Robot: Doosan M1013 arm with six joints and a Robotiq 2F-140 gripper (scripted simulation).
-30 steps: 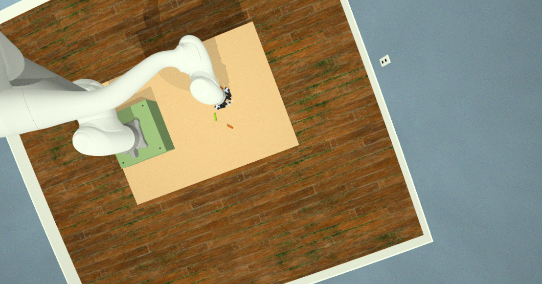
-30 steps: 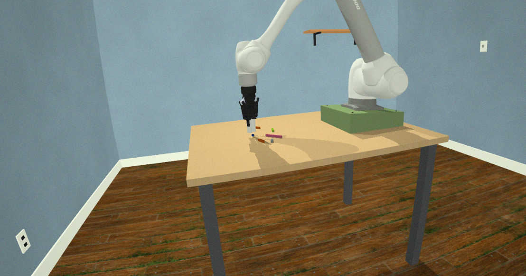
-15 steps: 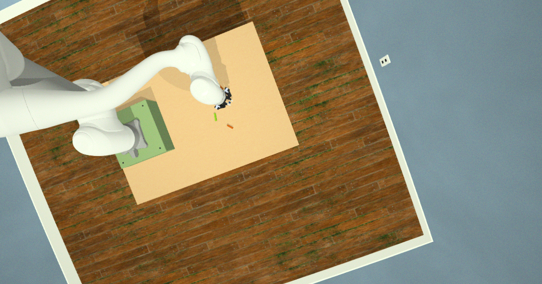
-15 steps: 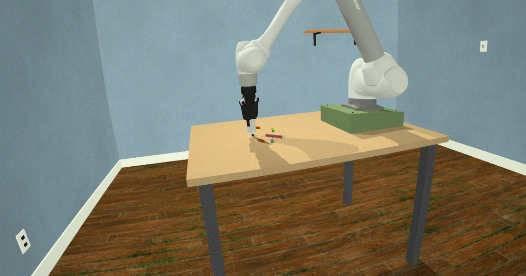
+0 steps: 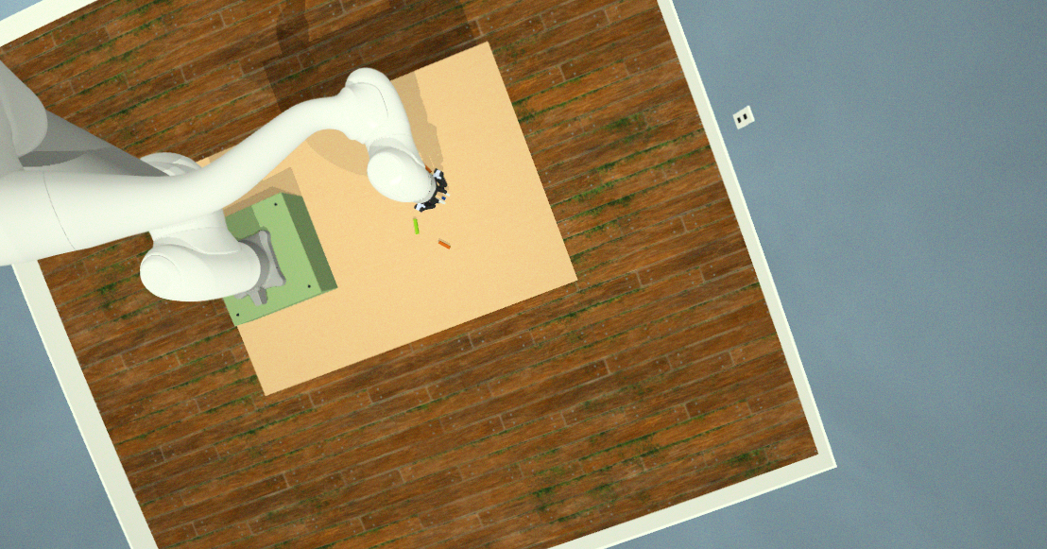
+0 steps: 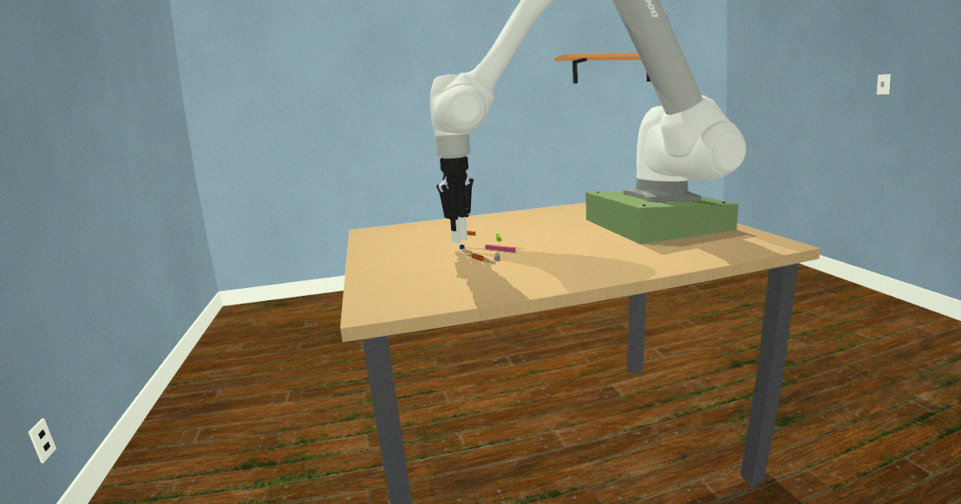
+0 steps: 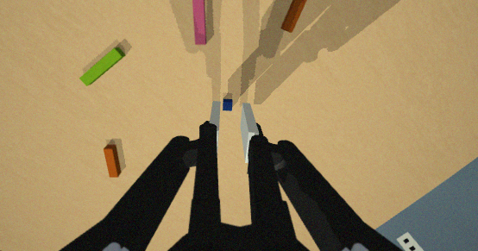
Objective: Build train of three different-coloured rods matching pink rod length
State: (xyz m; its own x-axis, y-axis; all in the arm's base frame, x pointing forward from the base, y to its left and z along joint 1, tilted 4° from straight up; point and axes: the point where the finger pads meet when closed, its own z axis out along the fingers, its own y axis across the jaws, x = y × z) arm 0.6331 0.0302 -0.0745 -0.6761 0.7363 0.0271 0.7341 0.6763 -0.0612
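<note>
The blue rod lies 5 cm below my hand and 1 cm behind it. From my hand the other things lie so: lime rod 12 cm behind, 6 cm to the right, 5 cm below; then grey rod 13 cm to the left, 8 cm behind, 5 cm below; then pink rod 10 cm behind, 6 cm to the left, 5 cm below.
</note>
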